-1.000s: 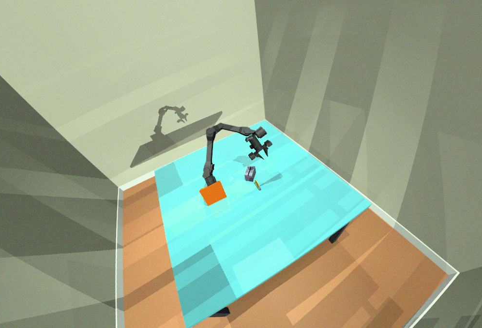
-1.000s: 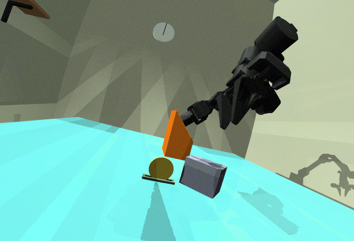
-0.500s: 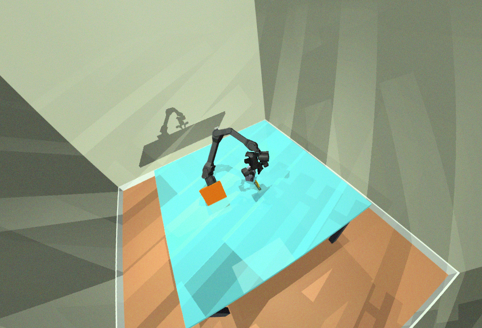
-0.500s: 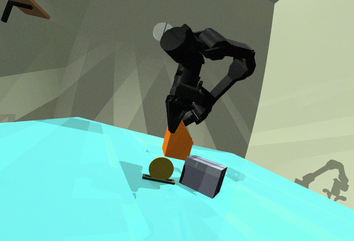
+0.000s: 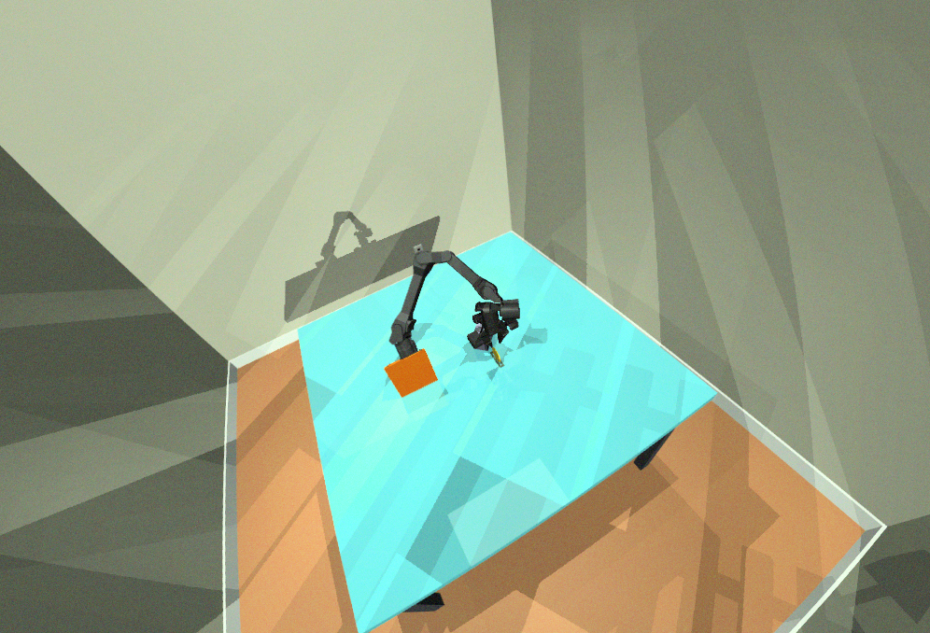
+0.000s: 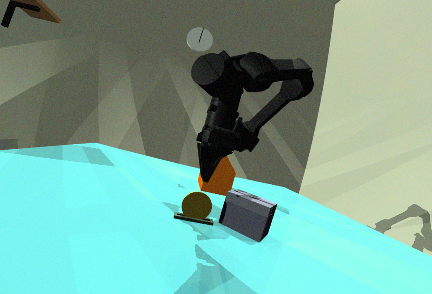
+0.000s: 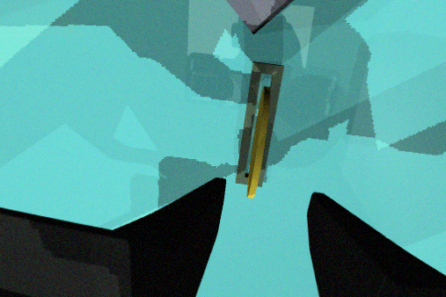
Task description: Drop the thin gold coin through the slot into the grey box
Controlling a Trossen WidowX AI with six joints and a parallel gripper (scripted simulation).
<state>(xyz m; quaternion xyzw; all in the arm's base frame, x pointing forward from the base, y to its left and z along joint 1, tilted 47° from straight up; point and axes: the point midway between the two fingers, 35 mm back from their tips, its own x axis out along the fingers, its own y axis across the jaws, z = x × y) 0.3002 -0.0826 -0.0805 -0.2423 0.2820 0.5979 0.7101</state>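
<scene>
My gripper tip is now 6 cm above the gold coin.
</scene>
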